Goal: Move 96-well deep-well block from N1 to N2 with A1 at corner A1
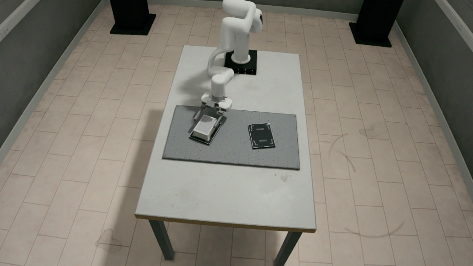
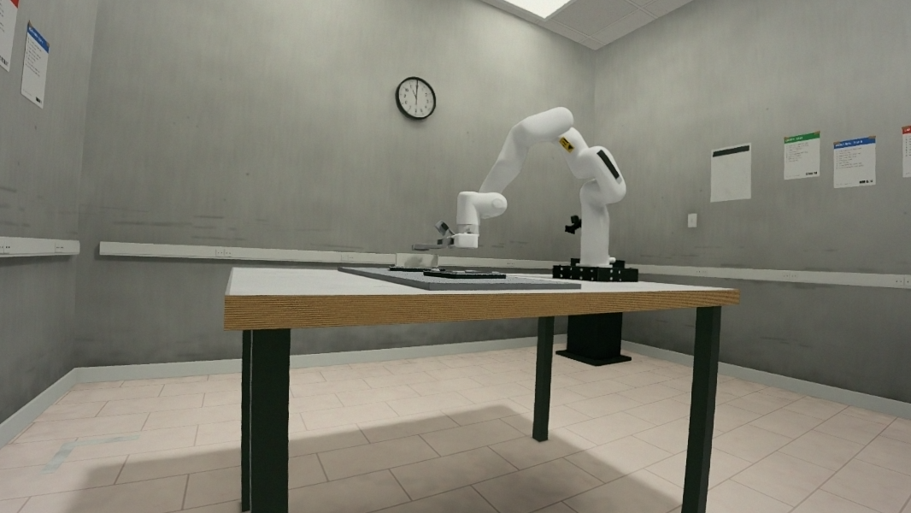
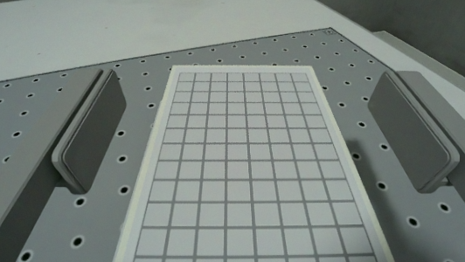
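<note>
Right now my hand is 40 mm above the white 96-well deep-well block and 10 mm short of it. Round my hand: grey perforated baseplate: 150 mm to the left, 80 mm below, 20 mm ahead.
</note>
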